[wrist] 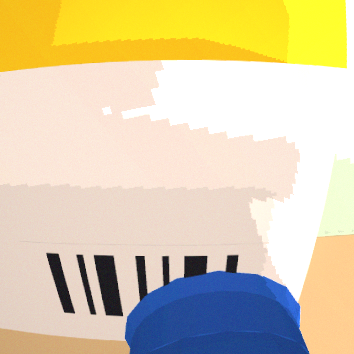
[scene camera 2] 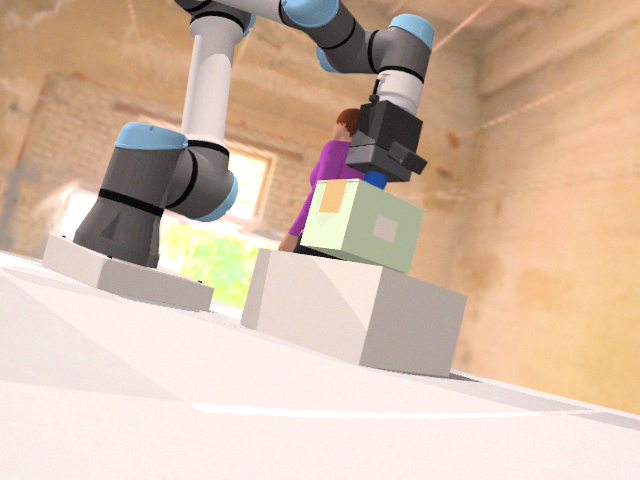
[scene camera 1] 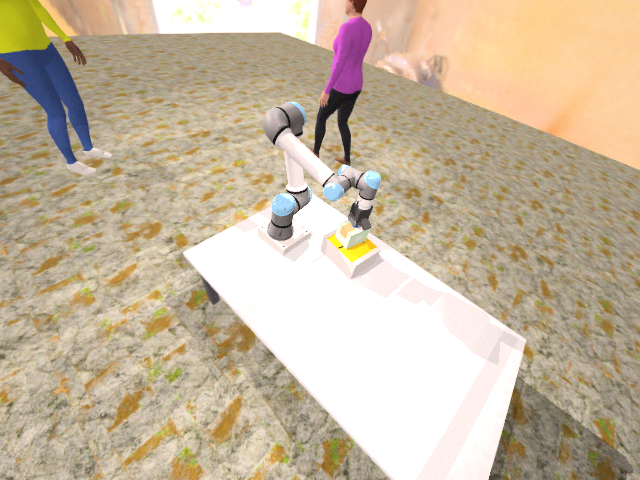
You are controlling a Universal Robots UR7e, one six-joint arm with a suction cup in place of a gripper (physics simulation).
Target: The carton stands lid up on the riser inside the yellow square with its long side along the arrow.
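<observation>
The pale green carton (scene camera 1: 353, 237) (scene camera 2: 383, 227) hangs close above the riser (scene camera 1: 364, 264) (scene camera 2: 413, 320), lid up and roughly level. In scene camera 2 a narrow gap shows beneath its left end. Orange tape runs down one end, and a barcode label (wrist: 125, 215) is on its top. My suction cup (scene camera 1: 356, 225) (scene camera 2: 375, 179) (wrist: 215, 312) is on the carton's top and holds it. The yellow square (scene camera 1: 360, 252) (wrist: 175, 25) shows on the riser, partly behind the carton. A dark piece of the arrow (scene camera 1: 340, 247) shows; the rest is hidden, so I cannot tell the exact alignment.
The riser stands on the white table (scene camera 1: 361, 351) (scene camera 2: 258, 444), beside the arm's base plate (scene camera 1: 284, 242) (scene camera 2: 149, 289). A person in purple (scene camera 1: 351, 51) (scene camera 2: 330, 160) stands behind the table. A person in yellow (scene camera 1: 23, 31) stands at the far left.
</observation>
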